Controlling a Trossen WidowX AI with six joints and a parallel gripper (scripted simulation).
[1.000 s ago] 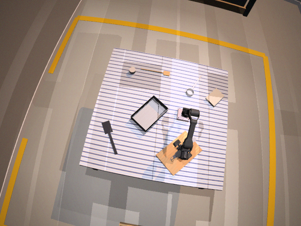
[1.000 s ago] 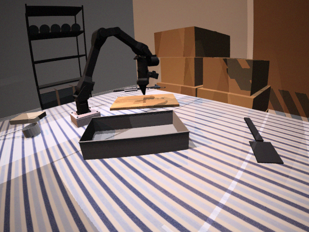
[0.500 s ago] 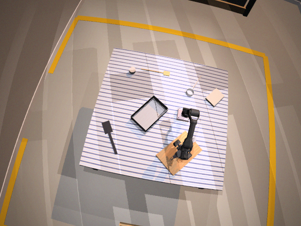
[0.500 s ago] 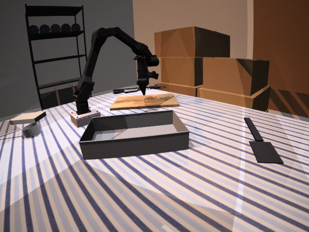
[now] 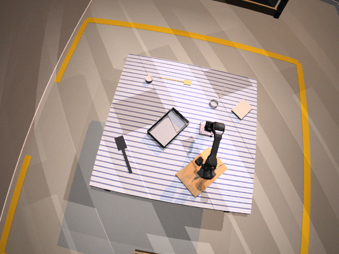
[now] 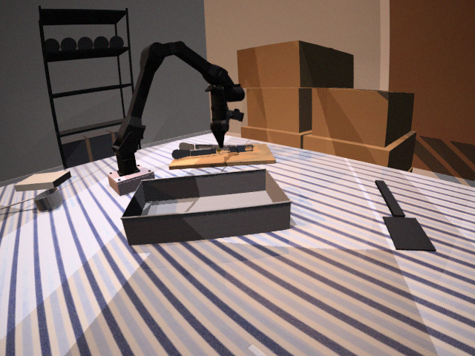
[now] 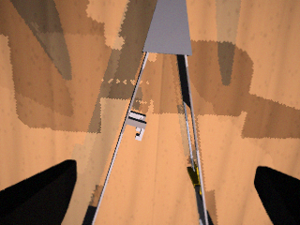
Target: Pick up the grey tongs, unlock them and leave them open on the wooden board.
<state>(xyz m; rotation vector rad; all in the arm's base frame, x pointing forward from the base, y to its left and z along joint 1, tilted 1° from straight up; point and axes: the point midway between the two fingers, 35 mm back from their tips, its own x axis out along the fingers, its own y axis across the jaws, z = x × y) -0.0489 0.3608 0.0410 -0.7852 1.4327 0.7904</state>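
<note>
Now: gripper tip 40 mm above the wooden board. Round my gripper tip: pale flat block 660 mm to the right, 210 mm behind, 30 mm below; black spatula 640 mm ahead, 50 mm to the left, 40 mm below; roasting tin 370 mm ahead, 260 mm to the right, 20 mm below.
</note>
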